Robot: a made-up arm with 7 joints.
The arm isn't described. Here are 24 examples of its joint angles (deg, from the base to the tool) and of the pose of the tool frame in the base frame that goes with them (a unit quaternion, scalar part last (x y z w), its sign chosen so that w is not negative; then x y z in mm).
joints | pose
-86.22 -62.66 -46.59 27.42 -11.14 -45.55 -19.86 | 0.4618 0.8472 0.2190 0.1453 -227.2 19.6 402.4
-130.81 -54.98 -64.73 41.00 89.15 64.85 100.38 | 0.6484 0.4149 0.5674 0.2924 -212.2 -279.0 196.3
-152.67 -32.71 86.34 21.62 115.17 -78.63 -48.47 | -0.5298 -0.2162 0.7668 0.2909 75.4 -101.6 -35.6
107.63 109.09 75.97 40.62 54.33 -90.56 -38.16 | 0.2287 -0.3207 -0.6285 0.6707 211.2 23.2 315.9
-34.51 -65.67 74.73 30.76 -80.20 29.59 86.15 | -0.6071 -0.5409 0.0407 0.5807 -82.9 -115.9 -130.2
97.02 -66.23 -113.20 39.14 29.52 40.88 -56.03 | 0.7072 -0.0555 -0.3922 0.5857 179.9 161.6 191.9
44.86 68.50 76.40 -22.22 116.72 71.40 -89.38 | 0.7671 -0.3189 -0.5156 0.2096 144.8 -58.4 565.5
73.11 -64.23 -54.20 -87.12 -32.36 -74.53 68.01 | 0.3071 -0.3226 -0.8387 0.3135 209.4 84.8 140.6
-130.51 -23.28 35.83 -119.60 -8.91 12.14 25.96 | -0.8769 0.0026 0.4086 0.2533 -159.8 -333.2 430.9
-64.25 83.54 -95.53 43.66 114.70 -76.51 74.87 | -0.1782 -0.4915 -0.4139 0.7452 -74.6 299.9 205.8
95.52 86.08 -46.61 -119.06 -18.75 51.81 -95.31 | 0.7246 0.5698 -0.2676 0.2805 314.3 267.6 596.3
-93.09 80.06 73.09 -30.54 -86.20 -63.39 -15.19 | 0.4213 -0.8681 0.0336 0.2603 -127.1 184.9 714.4
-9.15 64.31 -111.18 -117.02 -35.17 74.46 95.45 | 0.0468 -0.6309 -0.2945 0.7163 72.5 587.8 316.3
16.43 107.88 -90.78 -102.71 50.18 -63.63 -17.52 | -0.2124 -0.6773 -0.5193 0.4759 171.8 -131.1 553.5
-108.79 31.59 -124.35 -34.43 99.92 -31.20 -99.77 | 0.6834 -0.1444 -0.2681 0.6635 -100.8 138.7 535.6
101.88 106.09 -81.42 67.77 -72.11 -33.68 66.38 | 0.1383 -0.2554 -0.1674 0.9421 -133.3 269.4 309.7
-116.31 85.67 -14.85 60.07 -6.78 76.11 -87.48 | 0.4421 -0.5571 0.4624 0.5294 -423.8 269.1 600.0
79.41 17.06 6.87 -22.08 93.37 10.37 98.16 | 0.8404 0.3835 -0.3823 0.0246 218.2 -159.7 424.4
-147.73 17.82 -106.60 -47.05 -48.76 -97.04 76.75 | -0.5077 -0.8185 0.2678 0.0252 -31.6 -206.2 368.0
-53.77 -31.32 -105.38 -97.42 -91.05 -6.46 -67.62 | 0.2873 0.2772 0.1580 0.9031 -311.0 518.2 -45.1
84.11 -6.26 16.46 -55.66 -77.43 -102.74 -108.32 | -0.6587 -0.4370 -0.6123 0.0163 69.4 -33.8 478.0
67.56 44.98 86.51 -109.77 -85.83 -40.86 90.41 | 0.8757 0.2470 -0.0529 0.4115 -154.8 1.6 667.7
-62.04 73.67 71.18 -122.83 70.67 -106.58 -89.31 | -0.4043 0.1101 -0.9062 0.0573 -491.9 -119.6 322.8
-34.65 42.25 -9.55 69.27 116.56 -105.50 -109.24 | 0.3292 0.7679 -0.4171 0.3578 -202.5 536.1 191.7
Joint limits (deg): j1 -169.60..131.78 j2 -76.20..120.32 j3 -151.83..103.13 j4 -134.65..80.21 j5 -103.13..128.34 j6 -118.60..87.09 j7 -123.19..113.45
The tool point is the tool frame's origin. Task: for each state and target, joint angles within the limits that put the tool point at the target. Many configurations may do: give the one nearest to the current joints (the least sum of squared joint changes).
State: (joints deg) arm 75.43 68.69 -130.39 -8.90 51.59 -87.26 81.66
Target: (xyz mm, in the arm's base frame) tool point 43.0 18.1 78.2
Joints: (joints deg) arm 75.70 58.14 -126.49 12.64 40.47 -101.41 82.60
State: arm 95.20 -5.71 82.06 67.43 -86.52 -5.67 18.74
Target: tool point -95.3 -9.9 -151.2
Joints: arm 100.77 -36.07 86.60 50.15 -86.22 4.15 19.91
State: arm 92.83 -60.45 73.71 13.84 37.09 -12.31 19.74
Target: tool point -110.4 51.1 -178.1
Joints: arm 90.91 -66.28 99.72 -10.09 39.34 -11.29 19.68
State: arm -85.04 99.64 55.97 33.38 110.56 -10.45 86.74
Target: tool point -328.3 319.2 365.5
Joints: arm -95.67 115.20 41.36 45.60 107.44 -0.15 85.76
